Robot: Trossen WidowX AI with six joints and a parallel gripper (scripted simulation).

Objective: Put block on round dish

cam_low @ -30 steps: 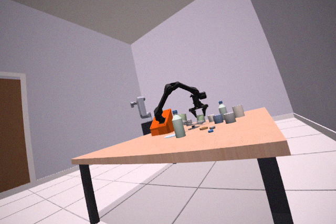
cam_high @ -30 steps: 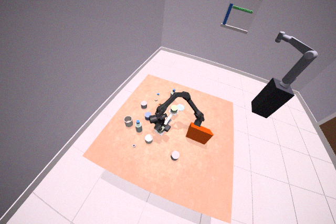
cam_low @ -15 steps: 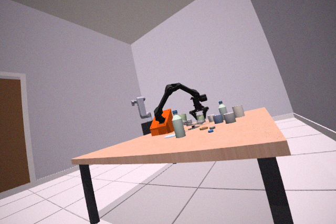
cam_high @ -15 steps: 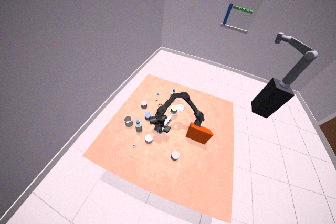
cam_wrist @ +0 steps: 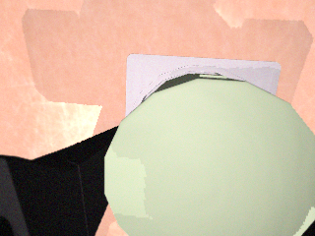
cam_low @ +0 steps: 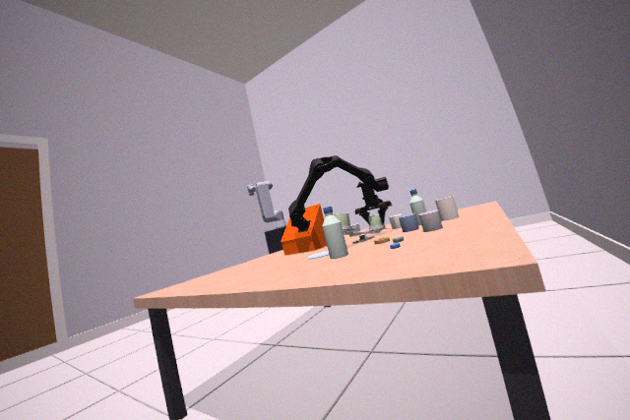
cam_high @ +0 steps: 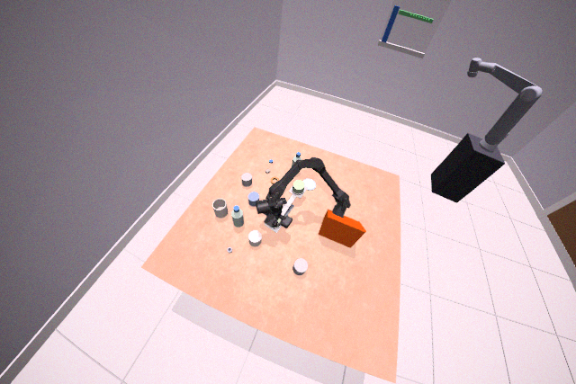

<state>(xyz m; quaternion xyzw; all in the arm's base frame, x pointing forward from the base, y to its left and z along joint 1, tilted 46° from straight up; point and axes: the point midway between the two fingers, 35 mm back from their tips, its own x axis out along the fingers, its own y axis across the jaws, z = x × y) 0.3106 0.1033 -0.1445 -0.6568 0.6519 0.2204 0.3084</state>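
Now: gripper tip 140 mm to the left of the grey balance, 10 mm past it and 10 mm above it. Also, from my gripper tip: pale green cup: 20 mm to the left, 10 mm above; grey mug: 320 mm ahead, 80 mm to the left, 10 mm below; blue cup: 170 mm ahead, 80 mm to the right, 10 mm below.
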